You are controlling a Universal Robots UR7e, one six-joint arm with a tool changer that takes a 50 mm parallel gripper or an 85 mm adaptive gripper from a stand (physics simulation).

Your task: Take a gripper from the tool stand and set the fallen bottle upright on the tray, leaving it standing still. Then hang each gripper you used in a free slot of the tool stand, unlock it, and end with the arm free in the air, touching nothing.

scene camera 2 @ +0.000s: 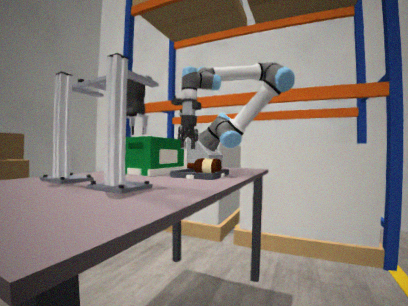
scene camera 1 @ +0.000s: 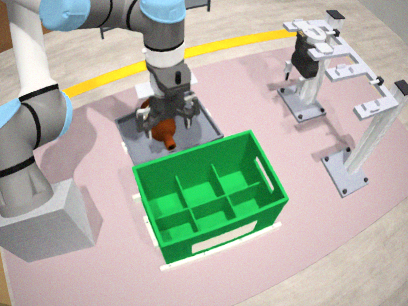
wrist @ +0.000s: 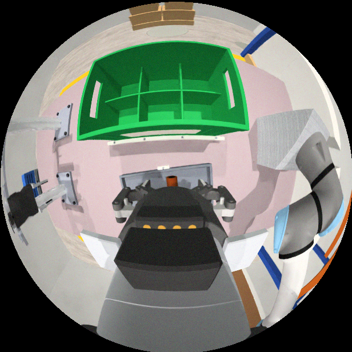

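Observation:
The brown bottle lies on its side on the grey tray, its neck toward the green crate. In scene camera 1 the arm hides much of its body. My gripper, the dark adaptive one on the arm, is open, pointing down a little above the bottle, with nothing between its fingers. The tool stand holds the other, black gripper in its far slot.
The green divided crate stands close beside the tray, at the bottle's neck end. The arm's grey base block stands at the other side. A blue and orange rack rises behind the arm.

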